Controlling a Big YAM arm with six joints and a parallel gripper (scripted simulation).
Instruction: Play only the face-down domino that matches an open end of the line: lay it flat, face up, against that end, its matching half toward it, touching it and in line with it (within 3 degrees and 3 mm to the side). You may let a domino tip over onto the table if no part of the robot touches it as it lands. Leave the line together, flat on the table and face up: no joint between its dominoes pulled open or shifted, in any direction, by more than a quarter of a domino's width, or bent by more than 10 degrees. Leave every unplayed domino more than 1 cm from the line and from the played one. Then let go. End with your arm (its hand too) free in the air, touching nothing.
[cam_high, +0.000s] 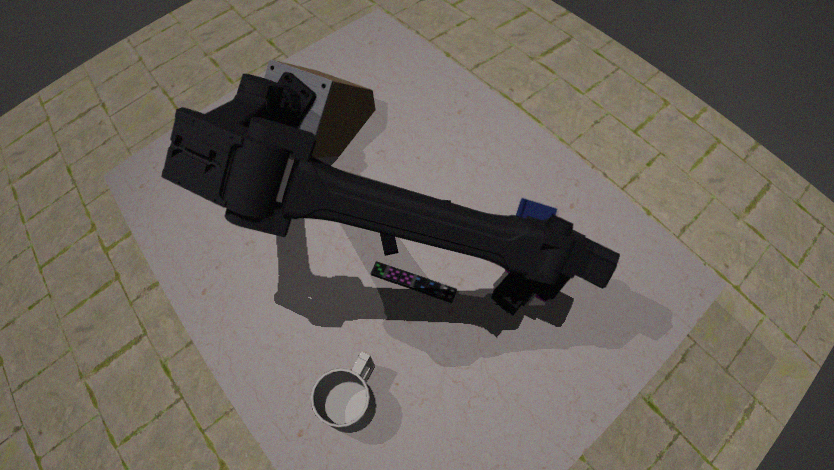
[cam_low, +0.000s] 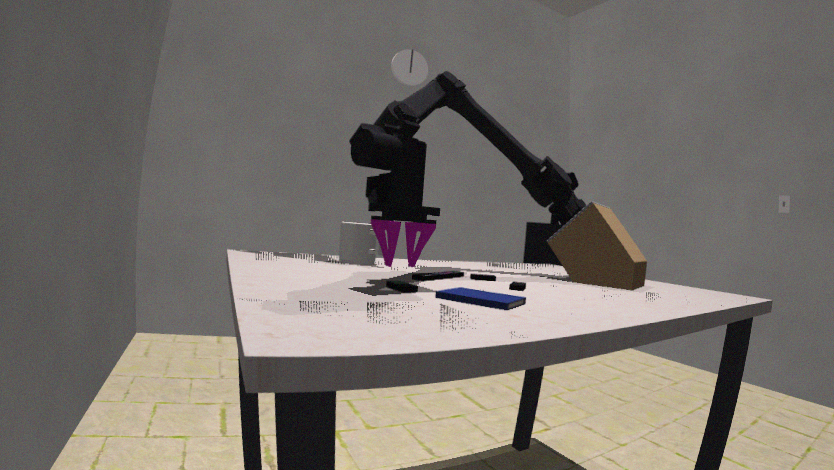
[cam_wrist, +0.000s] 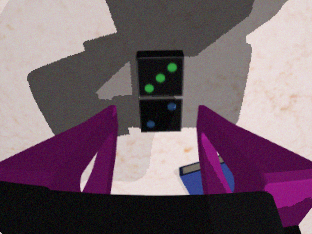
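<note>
My gripper is now 1 cm to the right of the domino and 4 cm above it. The rest, counted from my hand: blue book 7 cm behind, 12 cm to the left, 4 cm below; then mug 10 cm behind, 36 cm to the right.
</note>
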